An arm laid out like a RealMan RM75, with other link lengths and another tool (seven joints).
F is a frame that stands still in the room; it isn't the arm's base.
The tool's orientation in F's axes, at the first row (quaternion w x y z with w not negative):
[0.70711 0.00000 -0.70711 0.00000]
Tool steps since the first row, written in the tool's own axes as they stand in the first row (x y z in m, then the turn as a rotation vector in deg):
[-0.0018 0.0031 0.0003 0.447 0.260 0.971]
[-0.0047 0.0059 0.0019 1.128 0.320 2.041]
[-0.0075 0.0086 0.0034 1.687 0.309 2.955]
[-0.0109 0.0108 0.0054 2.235 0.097 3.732]
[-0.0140 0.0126 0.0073 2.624 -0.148 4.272]
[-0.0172 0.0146 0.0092 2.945 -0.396 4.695]
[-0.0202 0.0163 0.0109 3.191 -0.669 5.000]
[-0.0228 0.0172 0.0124 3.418 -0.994 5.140]
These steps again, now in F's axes. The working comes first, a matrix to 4 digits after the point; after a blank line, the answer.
The tool's axes in the first row as the columns of a matrix, in F's axes (used below as rounded here):
[0.0000 0.0000 -1.0000]
[0.0000 1.0000 0.0000]
[1.0000 0.0000 0.0000]

[-0.0003 0.0031 -0.0018 -0.971 0.260 0.447]
[-0.0019 0.0059 -0.0047 -2.041 0.320 1.128]
[-0.0034 0.0086 -0.0075 -2.955 0.309 1.687]
[-0.0054 0.0108 -0.0109 -3.732 0.097 2.235]
[-0.0073 0.0126 -0.0140 -4.272 -0.148 2.624]
[-0.0092 0.0146 -0.0172 -4.695 -0.396 2.945]
[-0.0109 0.0163 -0.0202 -5.000 -0.669 3.191]
[-0.0124 0.0172 -0.0228 -5.140 -0.994 3.418]

